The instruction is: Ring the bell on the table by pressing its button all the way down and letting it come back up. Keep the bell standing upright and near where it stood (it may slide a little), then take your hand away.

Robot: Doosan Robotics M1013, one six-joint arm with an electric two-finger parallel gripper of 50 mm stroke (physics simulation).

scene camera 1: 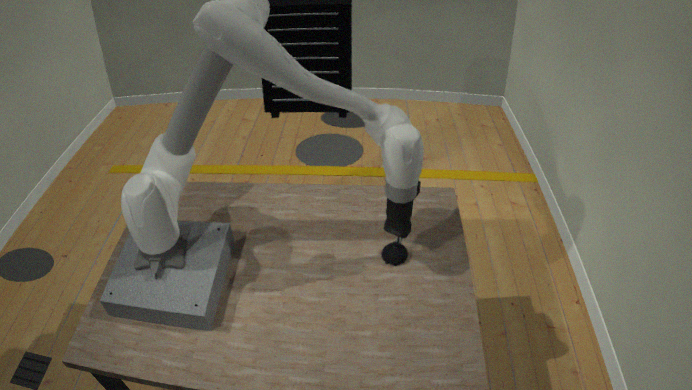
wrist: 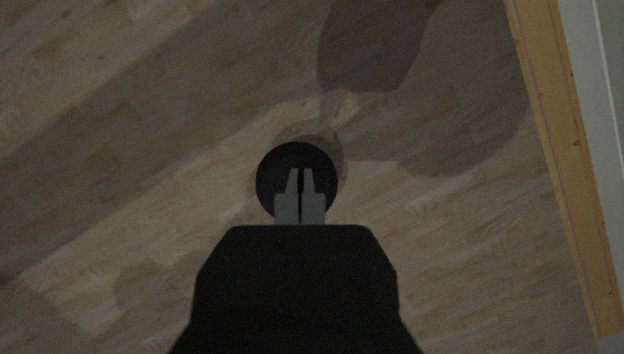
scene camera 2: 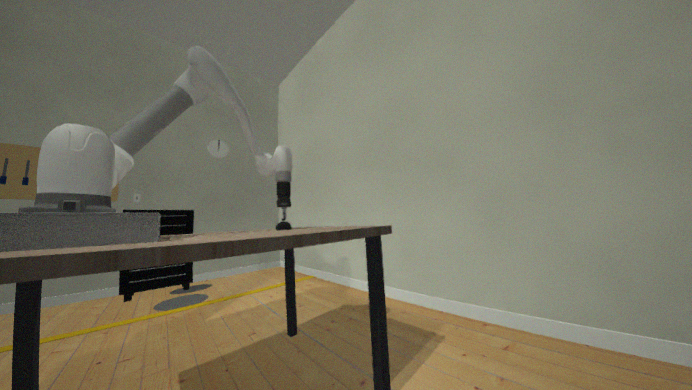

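Pixels of known places: gripper, between the fingertips: (scene camera 1: 399, 240) (wrist: 301, 182) (scene camera 2: 284, 218); arm's base, origin of its link: (scene camera 1: 162, 248).
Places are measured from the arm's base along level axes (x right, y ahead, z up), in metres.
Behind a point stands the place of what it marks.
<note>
The bell (scene camera 1: 394, 254) {y 0.742, x 0.038, z -0.051 m} (scene camera 2: 283, 226) {y 0.725, x 0.046, z -0.070 m} (wrist: 272, 175) {y 0.743, x -0.012, z -0.050 m} is a small black dome. It stands upright on the wooden table (scene camera 1: 320, 320) {y 0.496, x 0.240, z -0.088 m} (scene camera 2: 225, 248) {y 0.266, x 0.482, z -0.104 m} (wrist: 465, 240) {y 0.860, x 0.197, z -0.088 m}. My gripper (scene camera 1: 398, 242) {y 0.763, x 0.004, z -0.026 m} (scene camera 2: 284, 219) {y 0.763, x 0.004, z -0.026 m} (wrist: 301, 182) {y 0.763, x 0.004, z -0.026 m} points straight down over the bell, with its fingers together and nothing between them. In the wrist view the fingertips lie over the middle of the dome and hide the button. In the scene camera 2 view a small gap seems to show between the fingertips and the dome's top; whether they touch the button is too small to tell.
The arm's grey base block (scene camera 1: 170, 280) {y 0.049, x 0.134, z -0.005 m} (scene camera 2: 100, 231) {y 0.064, x 0.250, z -0.055 m} sits at the left of the table. The table's right edge lies a short way to the right of the bell. A black cabinet (scene camera 1: 346, 60) (scene camera 2: 156, 274) stands on the floor behind the table.
</note>
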